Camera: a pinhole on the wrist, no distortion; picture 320 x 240 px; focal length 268.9 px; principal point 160.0 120.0 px. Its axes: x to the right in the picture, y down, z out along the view. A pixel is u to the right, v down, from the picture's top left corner.
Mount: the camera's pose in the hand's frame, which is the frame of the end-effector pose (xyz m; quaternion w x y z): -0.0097 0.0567 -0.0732 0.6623 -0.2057 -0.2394 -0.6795
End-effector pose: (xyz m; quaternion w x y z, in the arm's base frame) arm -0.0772 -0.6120 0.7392 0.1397 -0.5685 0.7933 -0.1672
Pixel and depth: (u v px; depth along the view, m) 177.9 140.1 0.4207
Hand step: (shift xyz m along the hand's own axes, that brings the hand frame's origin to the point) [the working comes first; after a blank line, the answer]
In the camera's frame: 0.0280 0.0314 0.4207

0.0048 0.2855 0.2820
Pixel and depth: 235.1 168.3 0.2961
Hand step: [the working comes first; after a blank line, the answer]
In the camera's frame: 0.0827 0.0532 0.2961

0.0291 0.1670 0.2161
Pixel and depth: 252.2 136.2 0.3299
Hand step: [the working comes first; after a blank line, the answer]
In the camera's frame: 0.1131 0.0199 0.3299

-0.0066 0.1631 0.2595
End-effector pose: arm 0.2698 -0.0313 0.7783 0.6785 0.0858 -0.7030 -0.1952
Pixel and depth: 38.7 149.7 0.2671
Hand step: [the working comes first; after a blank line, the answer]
In the camera's frame: -0.1205 0.0295 0.2671

0.0143 0.3127 0.0703
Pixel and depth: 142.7 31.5 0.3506
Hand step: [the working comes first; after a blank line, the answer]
In the camera's frame: -0.0226 -0.1154 0.3506

-0.1372 0.2853 0.1880
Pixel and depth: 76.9 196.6 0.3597
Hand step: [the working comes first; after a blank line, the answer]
In the camera's frame: -0.1112 0.1025 0.3597

0.0833 0.3600 0.1539
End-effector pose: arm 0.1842 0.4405 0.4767 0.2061 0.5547 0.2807 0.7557
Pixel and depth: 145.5 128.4 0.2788
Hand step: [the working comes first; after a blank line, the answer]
In the camera's frame: -0.0150 0.0087 0.2788

-0.0109 0.2354 0.1415
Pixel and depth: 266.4 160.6 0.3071
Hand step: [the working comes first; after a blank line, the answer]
In the camera's frame: 0.1215 0.0464 0.3071

0.0204 0.1425 0.2477
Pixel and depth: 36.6 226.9 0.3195
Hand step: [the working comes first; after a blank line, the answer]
In the camera's frame: -0.1466 0.1270 0.3195

0.1107 0.3642 0.1019
